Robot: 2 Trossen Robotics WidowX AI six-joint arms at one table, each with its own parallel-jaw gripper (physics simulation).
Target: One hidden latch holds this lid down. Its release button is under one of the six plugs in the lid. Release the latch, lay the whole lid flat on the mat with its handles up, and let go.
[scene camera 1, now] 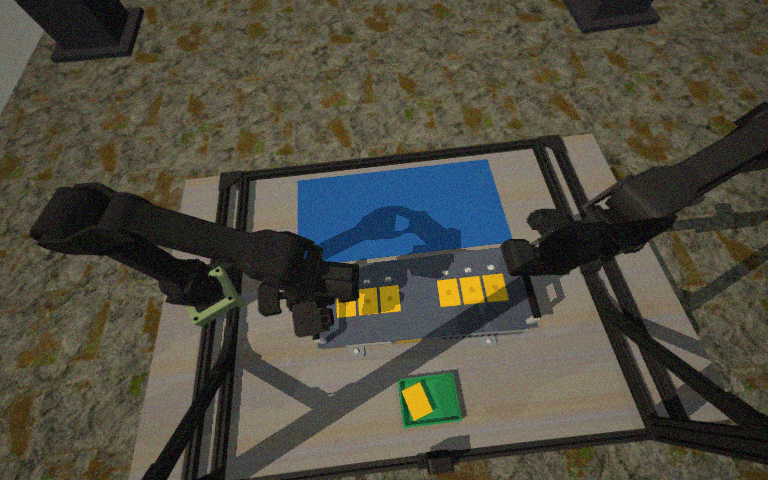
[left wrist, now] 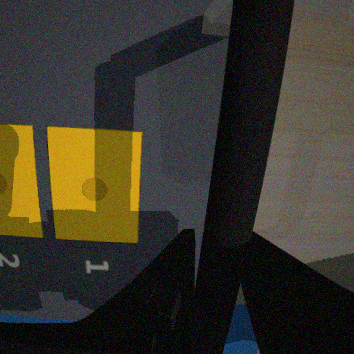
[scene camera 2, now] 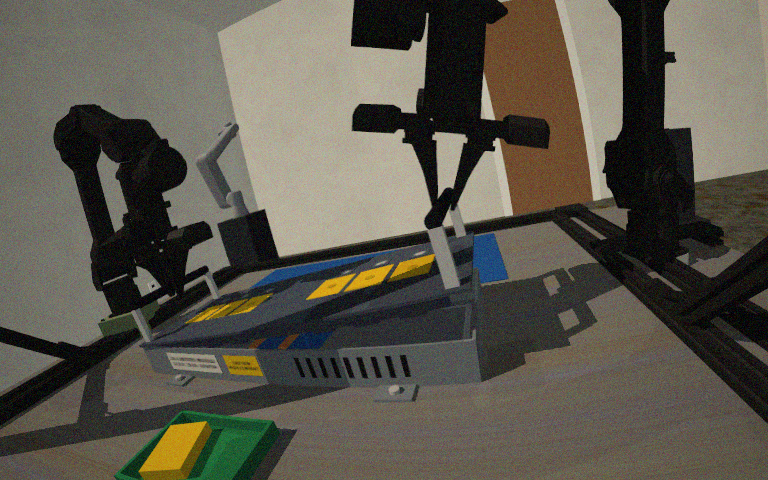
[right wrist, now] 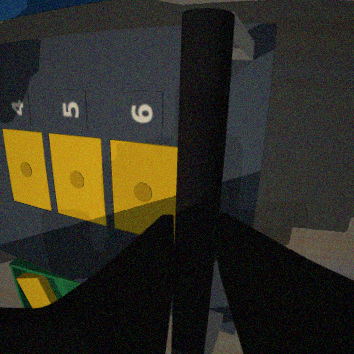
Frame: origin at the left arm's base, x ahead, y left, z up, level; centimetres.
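Seen in the pictures: left gripper, fingertip midpoint: (left wrist: 215, 239) (scene camera 2: 176, 295); right gripper, fingertip midpoint: (right wrist: 193, 225); left arm's base, origin of the base link: (scene camera 1: 207, 294) (scene camera 2: 127, 309); right arm's base, origin of the base link: (scene camera 2: 654, 252).
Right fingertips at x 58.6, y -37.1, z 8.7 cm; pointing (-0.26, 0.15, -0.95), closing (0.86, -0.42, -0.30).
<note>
Pixels of each thing's top centre, then the offset from my right fingertips to it. "pt": a spot on its surface instead. Level surfaces: height alone.
- lid's left handle, surface spot: (left wrist: 247, 125) pt dx -39.9, dy +15.7, dz -2.8 cm
- right handle, surface spot: (right wrist: 205, 115) pt dx +2.3, dy +3.3, dz +1.4 cm
- blue mat, its level: dz -13.8 cm
- green tray, middle of its top: (scene camera 2: 193, 449) (right wrist: 50, 300) (scene camera 1: 428, 399) dx -28.8, dy -9.0, dz -12.3 cm
- yellow block, middle of its top: (scene camera 2: 174, 445) (right wrist: 35, 295) (scene camera 1: 417, 401) dx -31.1, dy -7.9, dz -12.3 cm
The grey lid (scene camera 1: 419, 305) (scene camera 2: 288, 295) (left wrist: 50, 75) (right wrist: 100, 65) is tilted: its right end is raised above the grey box (scene camera 2: 277, 365), its left end low at the box. Yellow plug faces (scene camera 1: 471, 289) (scene camera 2: 369, 277) (left wrist: 75, 165) (right wrist: 76, 160) show in two rows of three. My left gripper (scene camera 2: 174, 291) (left wrist: 215, 239) is shut on the lid's left handle (left wrist: 247, 125). My right gripper (scene camera 2: 444, 203) (right wrist: 193, 225) is shut on the right handle (scene camera 1: 532, 297) (right wrist: 205, 115), whose bar is upright on pale posts. In scene camera 1, gripper bodies hide the fingertips. The blue mat (scene camera 1: 351, 203) (scene camera 2: 491, 257) lies behind the box.
A green tray (scene camera 1: 447, 396) (scene camera 2: 243, 441) holding a yellow block (scene camera 1: 417, 400) (scene camera 2: 175, 450) stands in front of the box. Blue and orange parts show inside the box in scene camera 2. A pale green bracket (scene camera 1: 218, 308) is at the left. Dark frame rails (scene camera 1: 396, 158) surround the work area.
</note>
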